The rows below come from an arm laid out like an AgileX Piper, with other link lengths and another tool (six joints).
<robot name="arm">
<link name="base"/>
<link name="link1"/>
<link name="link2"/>
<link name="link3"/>
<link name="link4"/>
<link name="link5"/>
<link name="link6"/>
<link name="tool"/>
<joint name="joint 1" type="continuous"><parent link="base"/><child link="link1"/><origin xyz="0 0 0.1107" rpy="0 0 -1.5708"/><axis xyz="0 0 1"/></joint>
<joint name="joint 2" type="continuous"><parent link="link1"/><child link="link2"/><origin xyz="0 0 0" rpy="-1.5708 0 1.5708"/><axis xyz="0 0 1"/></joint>
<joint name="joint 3" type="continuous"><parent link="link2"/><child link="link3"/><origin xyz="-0.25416 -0.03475 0" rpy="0 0 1.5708"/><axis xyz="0 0 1"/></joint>
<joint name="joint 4" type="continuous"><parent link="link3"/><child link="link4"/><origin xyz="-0.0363 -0.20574 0" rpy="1.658 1.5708 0"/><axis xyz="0 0 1"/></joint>
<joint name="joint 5" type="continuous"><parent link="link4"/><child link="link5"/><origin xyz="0 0 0" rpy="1.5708 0 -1.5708"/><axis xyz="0 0 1"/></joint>
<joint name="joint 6" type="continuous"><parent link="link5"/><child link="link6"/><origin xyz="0 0.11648 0" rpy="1.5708 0 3.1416"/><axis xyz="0 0 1"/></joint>
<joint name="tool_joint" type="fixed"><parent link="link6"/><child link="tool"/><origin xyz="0.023 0.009 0.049" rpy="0 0.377 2.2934"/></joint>
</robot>
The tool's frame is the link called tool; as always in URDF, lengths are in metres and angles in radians. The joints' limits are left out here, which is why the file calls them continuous.
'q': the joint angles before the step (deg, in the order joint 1, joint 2, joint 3, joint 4, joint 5, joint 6). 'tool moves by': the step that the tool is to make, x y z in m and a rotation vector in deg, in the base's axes. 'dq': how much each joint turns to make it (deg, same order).
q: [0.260, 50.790, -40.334, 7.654, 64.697, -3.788]
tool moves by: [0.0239, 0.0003, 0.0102, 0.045, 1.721, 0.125]
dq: [-0.015, 7.299, -6.177, 0.067, 0.613, -0.070]
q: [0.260, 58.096, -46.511, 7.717, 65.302, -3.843]
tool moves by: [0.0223, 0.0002, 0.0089, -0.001, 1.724, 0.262]
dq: [-0.019, 6.539, -6.344, 0.006, 1.553, -0.079]
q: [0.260, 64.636, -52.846, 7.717, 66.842, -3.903]
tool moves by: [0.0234, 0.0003, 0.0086, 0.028, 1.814, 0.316]
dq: [-0.010, 6.613, -7.154, 0.002, 2.377, -0.010]
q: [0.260, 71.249, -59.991, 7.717, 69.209, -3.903]
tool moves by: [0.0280, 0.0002, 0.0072, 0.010, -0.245, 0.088]
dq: [0.005, 6.159, -7.072, -0.002, 0.674, 0.008]
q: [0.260, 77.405, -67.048, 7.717, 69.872, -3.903]
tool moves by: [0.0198, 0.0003, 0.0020, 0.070, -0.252, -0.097]
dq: [0.013, 4.256, -4.526, 0.040, 0.004, 0.112]
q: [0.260, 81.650, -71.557, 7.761, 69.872, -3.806]
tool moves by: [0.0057, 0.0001, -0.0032, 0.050, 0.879, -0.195]
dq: [-0.004, 1.817, -1.025, 0.001, 0.062, 0.208]
